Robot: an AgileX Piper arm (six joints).
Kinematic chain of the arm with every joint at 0, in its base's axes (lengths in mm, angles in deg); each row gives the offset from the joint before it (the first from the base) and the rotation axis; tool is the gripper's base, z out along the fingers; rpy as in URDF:
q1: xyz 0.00 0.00 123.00 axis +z
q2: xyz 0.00 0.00 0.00 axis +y
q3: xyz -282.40 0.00 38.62 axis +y
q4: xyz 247.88 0.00 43.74 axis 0.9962 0 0.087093
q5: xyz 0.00 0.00 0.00 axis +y
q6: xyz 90.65 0.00 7.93 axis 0.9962 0 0.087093
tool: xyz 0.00 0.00 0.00 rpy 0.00 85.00 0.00
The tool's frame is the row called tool.
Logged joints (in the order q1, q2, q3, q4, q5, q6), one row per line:
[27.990 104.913 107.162 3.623 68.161 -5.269]
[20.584 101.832 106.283 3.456 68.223 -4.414]
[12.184 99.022 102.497 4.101 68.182 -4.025]
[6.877 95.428 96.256 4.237 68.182 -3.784]
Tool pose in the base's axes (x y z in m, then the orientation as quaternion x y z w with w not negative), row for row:
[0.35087 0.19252 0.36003 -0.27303 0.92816 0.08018 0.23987]
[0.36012 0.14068 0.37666 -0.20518 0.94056 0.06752 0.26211]
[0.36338 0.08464 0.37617 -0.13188 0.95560 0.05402 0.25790]
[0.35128 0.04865 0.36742 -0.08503 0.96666 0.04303 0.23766]
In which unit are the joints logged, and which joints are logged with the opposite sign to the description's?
The joints are logged in degrees. Opposite sign: q3.
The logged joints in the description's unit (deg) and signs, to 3 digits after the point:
[27.990 104.913 -107.162 3.623 68.161 -5.269]
[20.584 101.832 -106.283 3.456 68.223 -4.414]
[12.184 99.022 -102.497 4.101 68.182 -4.025]
[6.877 95.428 -96.256 4.237 68.182 -3.784]

